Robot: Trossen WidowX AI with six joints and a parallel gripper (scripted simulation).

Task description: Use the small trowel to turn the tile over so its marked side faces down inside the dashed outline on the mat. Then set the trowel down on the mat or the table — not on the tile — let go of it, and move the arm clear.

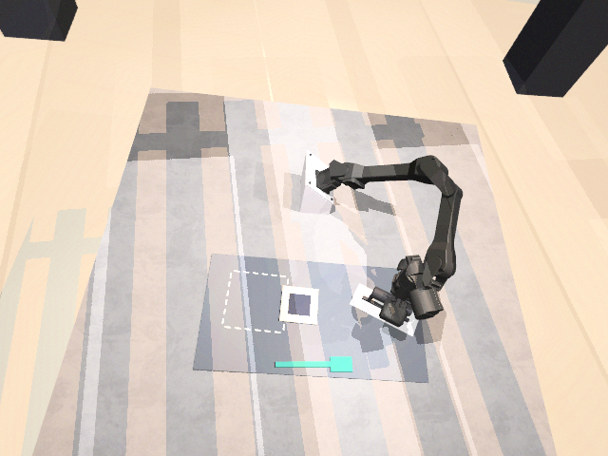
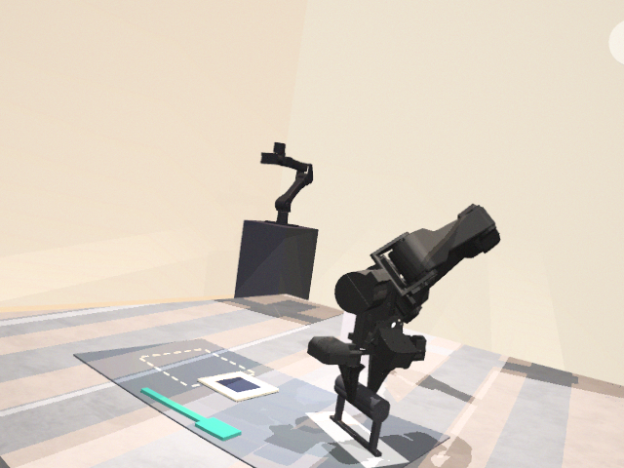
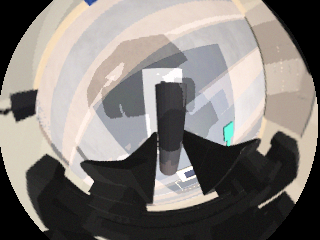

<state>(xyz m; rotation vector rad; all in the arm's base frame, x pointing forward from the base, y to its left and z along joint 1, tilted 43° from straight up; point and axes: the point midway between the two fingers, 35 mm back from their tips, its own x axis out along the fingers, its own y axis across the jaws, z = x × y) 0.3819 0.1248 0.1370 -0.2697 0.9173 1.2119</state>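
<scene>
My gripper tip is now 2 cm short of the grey mat, 21 cm to the left of it and 8 cm above it. Round my gripper tip: teal flat tool 16 cm ahead, 20 cm to the right, 6 cm below; tile 1 cm behind, 26 cm to the right, 6 cm below.
</scene>
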